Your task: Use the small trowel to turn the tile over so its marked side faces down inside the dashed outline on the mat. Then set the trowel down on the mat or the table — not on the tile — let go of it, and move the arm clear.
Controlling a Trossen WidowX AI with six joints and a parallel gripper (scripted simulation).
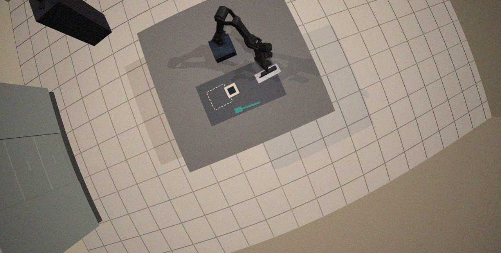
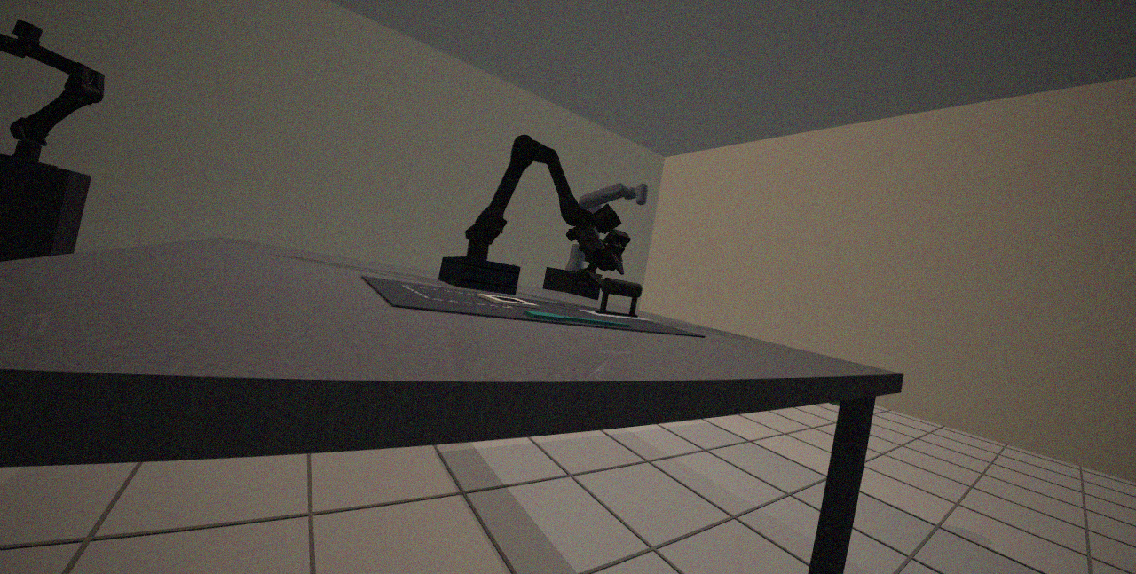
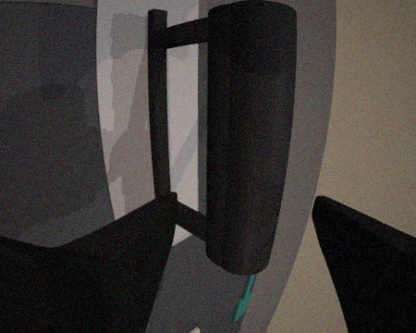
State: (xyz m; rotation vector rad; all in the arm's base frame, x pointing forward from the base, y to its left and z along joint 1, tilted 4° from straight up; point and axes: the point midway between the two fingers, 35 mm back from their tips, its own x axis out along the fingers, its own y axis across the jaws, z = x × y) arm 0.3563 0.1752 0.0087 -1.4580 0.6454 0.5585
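Now: the dark-handled trowel 1 cm ahead of my gripper tip and 4 cm below it. Also, from my gripper tip: teal trowel: 15 cm ahead, 28 cm to the right, 8 cm below; tile: 2 cm behind, 29 cm to the right, 8 cm below; dark mat: 1 cm ahead, 23 cm to the right, 10 cm below.
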